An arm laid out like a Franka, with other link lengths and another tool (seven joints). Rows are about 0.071 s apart.
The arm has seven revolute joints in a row. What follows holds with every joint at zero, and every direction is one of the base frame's. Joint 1 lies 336.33 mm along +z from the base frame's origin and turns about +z. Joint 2 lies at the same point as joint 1 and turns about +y. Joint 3 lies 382.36 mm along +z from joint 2 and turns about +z. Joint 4 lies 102.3 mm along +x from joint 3 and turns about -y. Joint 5 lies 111.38 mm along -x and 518.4 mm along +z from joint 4 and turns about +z. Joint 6 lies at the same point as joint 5 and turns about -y. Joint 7 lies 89.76 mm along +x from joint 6 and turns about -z. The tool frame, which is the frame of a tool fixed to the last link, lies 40 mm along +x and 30 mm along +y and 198.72 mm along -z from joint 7; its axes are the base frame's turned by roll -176.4, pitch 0 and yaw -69.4 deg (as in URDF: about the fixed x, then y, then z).
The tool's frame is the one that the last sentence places.
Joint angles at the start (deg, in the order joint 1, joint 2, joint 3, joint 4, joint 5, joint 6, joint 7): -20.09, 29.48, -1.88, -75.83, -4.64, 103.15, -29.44
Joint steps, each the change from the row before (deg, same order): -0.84, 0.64, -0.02, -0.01, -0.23, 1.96, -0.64; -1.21, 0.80, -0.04, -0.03, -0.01, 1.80, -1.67; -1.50, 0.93, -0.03, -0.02, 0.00, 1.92, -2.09; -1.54, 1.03, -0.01, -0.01, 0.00, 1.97, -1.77; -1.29, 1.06, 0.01, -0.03, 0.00, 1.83, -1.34; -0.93, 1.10, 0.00, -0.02, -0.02, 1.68, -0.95; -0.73, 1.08, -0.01, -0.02, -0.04, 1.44, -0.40
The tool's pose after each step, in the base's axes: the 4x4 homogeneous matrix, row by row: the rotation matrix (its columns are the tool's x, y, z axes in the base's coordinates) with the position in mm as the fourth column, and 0 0 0 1 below. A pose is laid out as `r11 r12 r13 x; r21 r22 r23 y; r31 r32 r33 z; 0 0 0 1`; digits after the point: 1 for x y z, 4 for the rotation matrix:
0.4922 -0.8705 0.0042 857.3; -0.8690 -0.4917 -0.0550 -321.0; 0.0499 0.0234 -0.9985 376.4; 0 0 0 1
0.5006 -0.8655 0.0176 855.3; -0.8636 -0.5006 -0.0604 -340.8; 0.0610 0.0150 -0.9980 366.6; 0 0 0 1
0.5109 -0.8591 0.0302 851.1; -0.8566 -0.5118 -0.0658 -364.7; 0.0720 0.0077 -0.9974 354.9; 0 0 0 1
0.5161 -0.8555 0.0421 846.3; -0.8525 -0.5178 -0.0718 -389.1; 0.0832 0.0011 -0.9965 341.8; 0 0 0 1
0.5188 -0.8534 0.0514 842.1; -0.8499 -0.5213 -0.0769 -409.5; 0.0924 -0.0038 -0.9957 327.7; 0 0 0 1
0.5209 -0.8516 0.0582 839.5; -0.8478 -0.5241 -0.0813 -424.7; 0.0998 -0.0070 -0.9950 312.7; 0 0 0 1
0.5178 -0.8533 0.0620 837.4; -0.8491 -0.5214 -0.0848 -437.0; 0.1047 -0.0087 -0.9945 297.5; 0 0 0 1

